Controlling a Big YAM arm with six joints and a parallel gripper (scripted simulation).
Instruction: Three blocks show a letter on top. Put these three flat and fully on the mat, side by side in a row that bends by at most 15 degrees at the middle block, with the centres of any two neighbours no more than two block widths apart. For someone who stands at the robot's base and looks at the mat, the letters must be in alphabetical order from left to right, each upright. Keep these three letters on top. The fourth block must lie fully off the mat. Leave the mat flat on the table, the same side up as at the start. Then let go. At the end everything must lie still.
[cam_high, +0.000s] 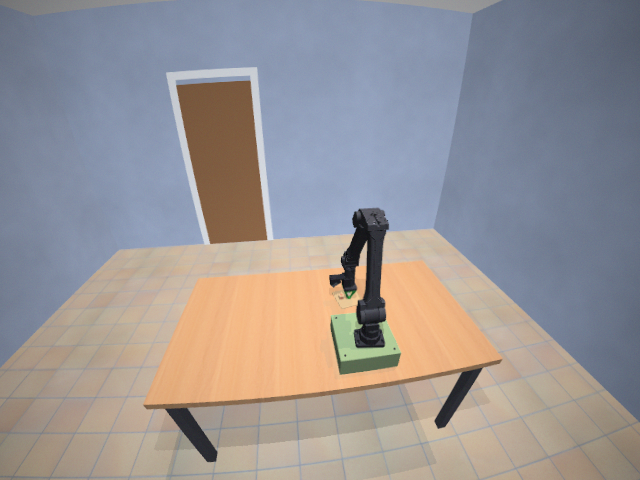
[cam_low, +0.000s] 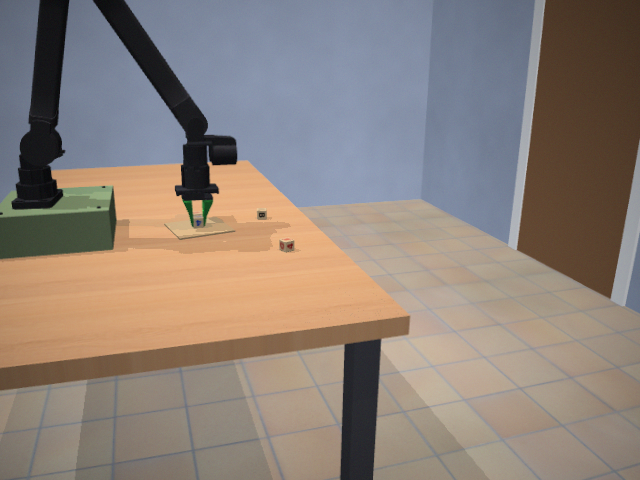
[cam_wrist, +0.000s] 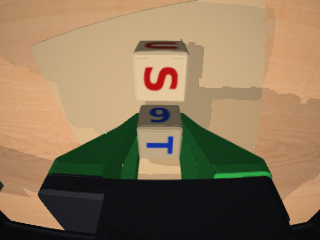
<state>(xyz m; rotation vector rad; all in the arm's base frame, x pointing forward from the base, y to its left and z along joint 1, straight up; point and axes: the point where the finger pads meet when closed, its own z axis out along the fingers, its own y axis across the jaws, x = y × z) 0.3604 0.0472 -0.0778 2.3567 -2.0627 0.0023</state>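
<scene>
Now: hand 1 cm above the tan mat.
</scene>
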